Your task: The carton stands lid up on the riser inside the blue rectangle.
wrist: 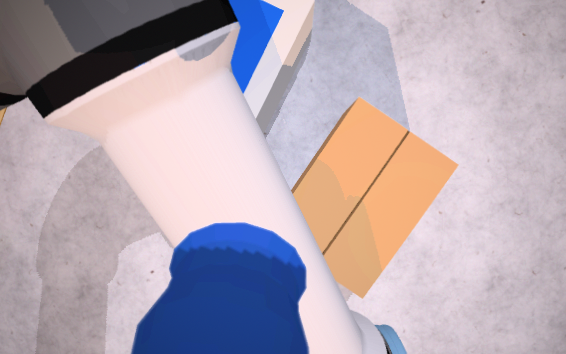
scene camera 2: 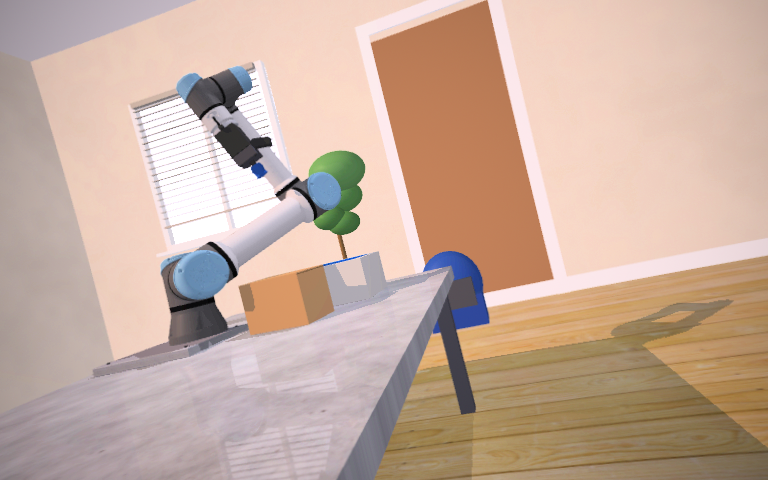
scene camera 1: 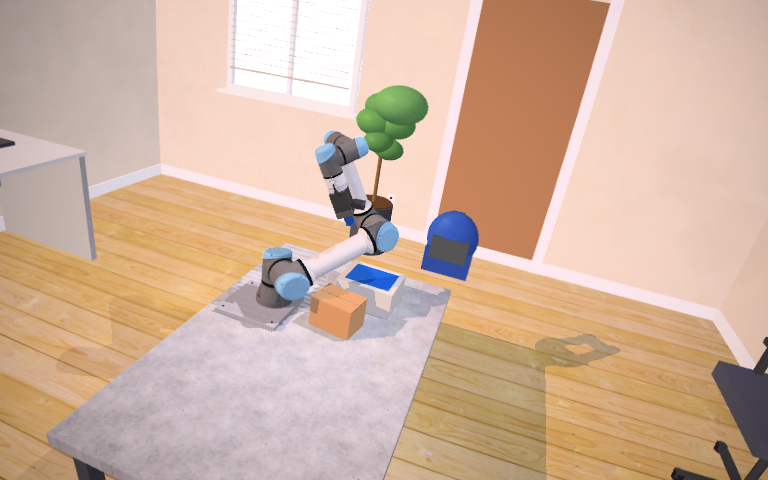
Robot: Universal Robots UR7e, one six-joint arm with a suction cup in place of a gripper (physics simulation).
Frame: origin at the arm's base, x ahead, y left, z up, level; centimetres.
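Where they show: hand at its tool point: (wrist: 237, 278) (scene camera 2: 262, 175) (scene camera 1: 350, 223); arm's base at its link origin: (scene camera 2: 199, 336) (scene camera 1: 274, 298).
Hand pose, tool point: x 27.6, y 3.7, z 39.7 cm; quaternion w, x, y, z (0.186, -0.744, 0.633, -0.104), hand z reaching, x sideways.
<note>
Each offset is from my tool point to the top centre of the thing. Level surfaces: height alone.
An orange-brown carton @[dx +1.4, dy -8.3, dz -28.2 cm] (scene camera 1: 335, 318) (scene camera 2: 272, 303) (wrist: 400, 175) stands flat on the table beside the riser, apart from it in the wrist view. A dark seam runs across its top face. The pale riser @[dx +9.4, dy +15.2, dz -29.2 cm] (scene camera 1: 380, 302) (scene camera 2: 370, 275) (wrist: 296, 27) bears a blue rectangle @[dx +9.4, dy +15.2, dz -29.2 cm] (scene camera 1: 369, 277) (scene camera 2: 345, 260) (wrist: 256, 37) on top, with no carton on it; the arm hides much of both in the wrist view. My gripper, a blue suction cup (scene camera 1: 348, 221) (scene camera 2: 259, 170) (wrist: 239, 240), hangs high above the table, touches nothing and holds nothing.
The arm's base plate (scene camera 1: 235, 311) (scene camera 2: 147, 357) is near the carton on the grey table @[dz -41.2 cm] (scene camera 1: 243, 407) (scene camera 2: 169, 424). My own white arm link (wrist: 200, 165) crosses the wrist view. A potted plant (scene camera 1: 393, 107) (scene camera 2: 336, 166) and a blue bin (scene camera 1: 447, 271) (scene camera 2: 464, 318) stand beyond the table.
</note>
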